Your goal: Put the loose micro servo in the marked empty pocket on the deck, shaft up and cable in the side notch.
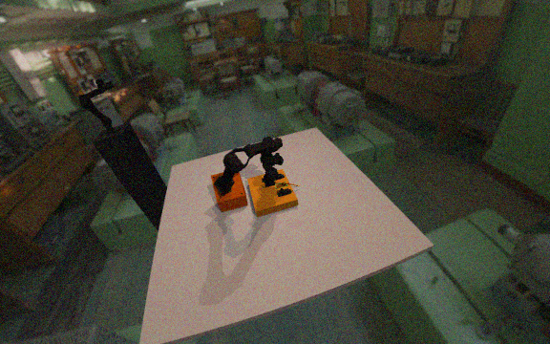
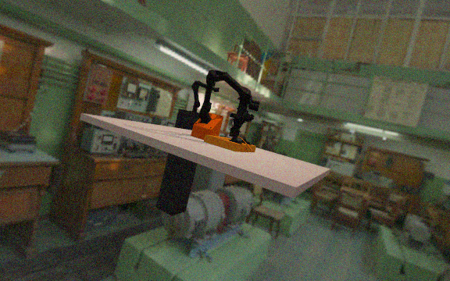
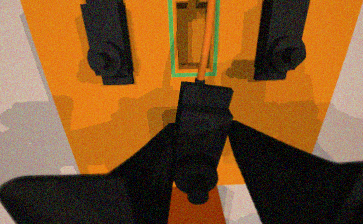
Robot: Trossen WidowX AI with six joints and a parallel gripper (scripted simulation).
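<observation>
My gripper tip is now 100 mm above the orange deck and 60 mm past it.
</observation>
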